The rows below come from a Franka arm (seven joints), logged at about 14 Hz.
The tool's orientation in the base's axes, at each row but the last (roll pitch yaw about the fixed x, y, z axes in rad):
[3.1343, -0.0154, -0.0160]
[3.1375, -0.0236, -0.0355]
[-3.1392, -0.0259, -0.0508]
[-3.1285, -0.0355, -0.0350]
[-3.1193, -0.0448, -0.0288]
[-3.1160, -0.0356, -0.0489]
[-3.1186, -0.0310, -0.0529]
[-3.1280, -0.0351, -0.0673]
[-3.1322, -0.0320, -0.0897]
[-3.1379, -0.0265, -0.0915]
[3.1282, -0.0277, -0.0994]
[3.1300, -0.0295, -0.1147]
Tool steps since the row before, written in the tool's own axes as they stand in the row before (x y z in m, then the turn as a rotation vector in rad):
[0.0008, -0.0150, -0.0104, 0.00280, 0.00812, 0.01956]
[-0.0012, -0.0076, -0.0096, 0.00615, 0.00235, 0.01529]
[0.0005, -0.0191, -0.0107, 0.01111, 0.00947, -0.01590]
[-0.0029, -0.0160, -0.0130, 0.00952, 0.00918, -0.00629]
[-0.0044, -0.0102, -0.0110, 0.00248, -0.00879, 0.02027]
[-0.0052, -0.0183, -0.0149, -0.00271, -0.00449, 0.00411]
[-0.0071, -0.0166, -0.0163, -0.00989, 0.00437, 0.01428]
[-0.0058, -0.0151, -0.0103, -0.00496, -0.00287, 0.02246]
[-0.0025, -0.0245, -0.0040, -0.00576, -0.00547, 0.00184]
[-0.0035, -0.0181, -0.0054, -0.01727, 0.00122, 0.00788]
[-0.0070, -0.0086, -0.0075, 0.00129, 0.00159, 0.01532]
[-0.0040, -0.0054, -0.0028, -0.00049, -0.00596, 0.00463]
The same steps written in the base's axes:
[0.0009, 0.0151, 0.0103, 0.00297, -0.00831, -0.01945]
[-0.0012, 0.0077, 0.0095, 0.00642, -0.00264, -0.01513]
[0.0012, 0.0190, 0.0108, 0.01020, -0.01004, 0.01616]
[-0.0028, 0.0159, 0.0131, 0.00897, -0.00958, 0.00650]
[-0.0046, 0.0101, 0.0110, 0.00364, 0.00914, -0.01994]
[-0.0049, 0.0182, 0.0152, -0.00234, 0.00471, -0.00409]
[-0.0067, 0.0166, 0.0164, -0.00964, -0.00354, -0.01468]
[-0.0051, 0.0153, 0.0103, -0.00395, 0.00345, -0.02258]
[-0.0004, 0.0246, 0.0041, -0.00519, 0.00598, -0.00197]
[-0.0020, 0.0183, 0.0054, -0.01709, 0.00037, -0.00834]
[-0.0063, 0.0094, 0.0072, 0.00153, -0.00196, -0.01526]
[-0.0034, 0.0059, 0.0026, 0.00033, 0.00591, -0.00471]

